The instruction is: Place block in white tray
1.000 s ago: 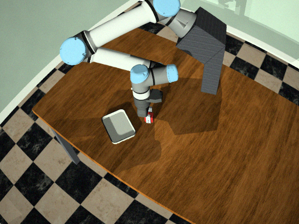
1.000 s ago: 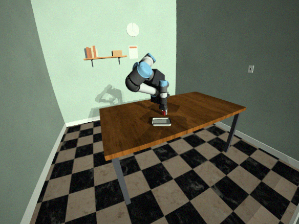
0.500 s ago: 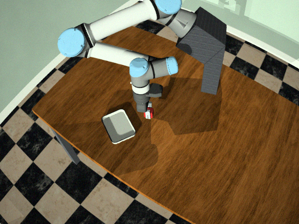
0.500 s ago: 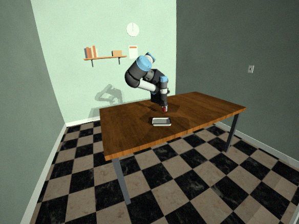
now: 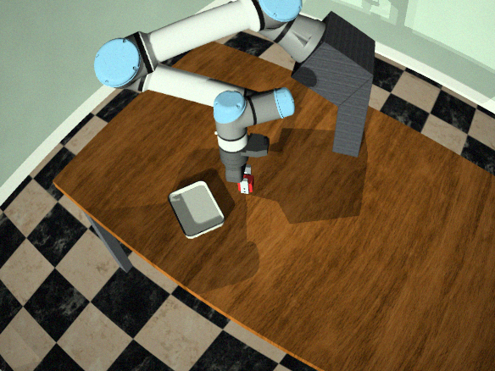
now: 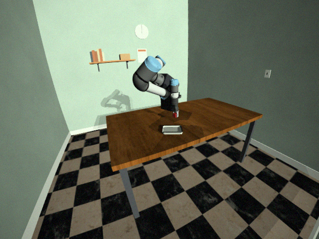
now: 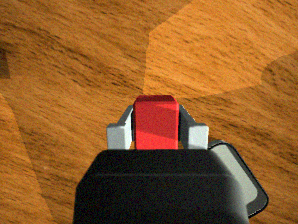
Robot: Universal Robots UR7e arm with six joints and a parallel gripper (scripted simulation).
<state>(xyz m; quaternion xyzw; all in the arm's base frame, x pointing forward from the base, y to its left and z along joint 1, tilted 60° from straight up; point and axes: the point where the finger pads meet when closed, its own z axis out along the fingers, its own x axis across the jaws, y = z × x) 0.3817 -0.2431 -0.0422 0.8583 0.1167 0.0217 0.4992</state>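
Right now my hand is 9 cm short of the white tray, 13 cm to the left of it and 7 cm above it. The rest, counted from my hand: red block (right at my hand).
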